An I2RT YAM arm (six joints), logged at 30 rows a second.
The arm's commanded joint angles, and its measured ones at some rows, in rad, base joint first. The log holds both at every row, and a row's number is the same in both.
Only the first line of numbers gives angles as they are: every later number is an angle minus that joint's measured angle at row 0.
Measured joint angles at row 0: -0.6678, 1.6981, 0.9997, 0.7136, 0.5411, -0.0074
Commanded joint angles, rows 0 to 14: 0.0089, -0.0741, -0.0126, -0.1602, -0.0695, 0.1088; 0.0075, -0.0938, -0.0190, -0.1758, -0.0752, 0.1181; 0.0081, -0.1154, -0.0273, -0.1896, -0.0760, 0.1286; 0.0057, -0.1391, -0.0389, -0.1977, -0.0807, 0.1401; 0.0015, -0.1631, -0.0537, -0.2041, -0.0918, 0.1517; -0.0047, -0.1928, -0.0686, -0.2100, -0.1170, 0.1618; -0.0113, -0.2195, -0.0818, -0.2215, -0.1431, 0.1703; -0.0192, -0.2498, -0.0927, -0.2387, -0.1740, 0.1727; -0.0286, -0.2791, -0.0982, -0.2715, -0.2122, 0.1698; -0.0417, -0.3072, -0.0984, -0.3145, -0.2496, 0.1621; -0.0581, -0.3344, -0.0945, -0.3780, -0.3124, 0.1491; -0.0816, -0.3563, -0.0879, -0.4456, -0.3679, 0.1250; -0.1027, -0.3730, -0.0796, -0.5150, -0.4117, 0.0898; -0.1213, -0.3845, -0.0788, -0.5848, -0.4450, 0.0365; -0.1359, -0.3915, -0.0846, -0.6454, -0.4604, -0.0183
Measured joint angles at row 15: -0.0751, -0.3471, -0.0851, -0.3567, -0.2796, 0.1136
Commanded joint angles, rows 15 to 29: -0.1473, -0.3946, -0.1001, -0.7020, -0.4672, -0.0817; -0.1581, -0.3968, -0.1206, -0.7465, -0.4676, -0.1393; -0.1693, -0.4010, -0.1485, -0.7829, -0.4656, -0.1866; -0.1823, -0.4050, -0.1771, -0.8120, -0.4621, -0.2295; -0.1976, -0.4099, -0.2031, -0.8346, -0.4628, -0.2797; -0.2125, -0.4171, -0.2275, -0.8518, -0.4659, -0.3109; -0.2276, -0.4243, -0.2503, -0.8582, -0.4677, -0.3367; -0.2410, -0.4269, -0.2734, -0.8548, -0.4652, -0.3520; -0.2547, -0.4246, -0.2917, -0.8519, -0.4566, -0.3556; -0.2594, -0.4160, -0.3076, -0.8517, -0.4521, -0.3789; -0.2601, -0.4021, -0.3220, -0.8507, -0.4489, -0.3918; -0.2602, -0.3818, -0.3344, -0.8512, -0.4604, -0.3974; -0.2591, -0.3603, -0.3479, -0.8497, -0.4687, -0.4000; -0.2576, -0.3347, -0.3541, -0.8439, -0.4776, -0.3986; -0.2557, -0.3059, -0.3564, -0.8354, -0.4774, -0.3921
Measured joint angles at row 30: -0.2586, -0.3811, -0.3365, -0.8301, -0.4452, -0.3373
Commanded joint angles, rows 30 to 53: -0.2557, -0.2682, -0.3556, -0.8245, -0.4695, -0.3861; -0.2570, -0.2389, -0.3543, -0.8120, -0.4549, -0.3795; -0.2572, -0.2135, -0.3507, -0.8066, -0.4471, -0.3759; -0.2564, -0.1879, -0.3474, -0.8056, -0.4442, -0.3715; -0.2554, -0.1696, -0.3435, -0.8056, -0.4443, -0.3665; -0.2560, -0.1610, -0.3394, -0.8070, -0.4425, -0.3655; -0.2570, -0.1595, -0.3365, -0.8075, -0.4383, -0.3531; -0.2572, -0.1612, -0.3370, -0.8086, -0.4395, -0.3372; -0.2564, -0.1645, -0.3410, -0.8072, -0.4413, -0.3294; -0.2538, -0.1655, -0.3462, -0.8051, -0.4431, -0.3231; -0.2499, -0.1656, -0.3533, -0.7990, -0.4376, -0.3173; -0.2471, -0.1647, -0.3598, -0.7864, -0.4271, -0.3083; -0.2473, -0.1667, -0.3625, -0.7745, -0.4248, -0.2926; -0.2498, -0.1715, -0.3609, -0.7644, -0.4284, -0.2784; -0.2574, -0.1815, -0.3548, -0.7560, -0.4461, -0.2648; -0.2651, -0.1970, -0.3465, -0.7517, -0.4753, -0.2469; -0.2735, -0.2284, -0.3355, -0.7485, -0.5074, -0.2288; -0.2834, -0.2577, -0.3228, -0.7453, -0.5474, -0.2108; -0.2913, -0.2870, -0.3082, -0.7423, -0.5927, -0.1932; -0.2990, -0.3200, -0.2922, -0.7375, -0.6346, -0.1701; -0.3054, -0.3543, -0.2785, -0.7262, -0.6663, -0.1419; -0.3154, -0.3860, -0.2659, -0.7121, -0.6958, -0.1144; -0.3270, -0.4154, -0.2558, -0.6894, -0.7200, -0.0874; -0.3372, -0.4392, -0.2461, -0.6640, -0.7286, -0.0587
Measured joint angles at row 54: -0.3021, -0.3250, -0.3235, -0.7939, -0.5962, -0.1950
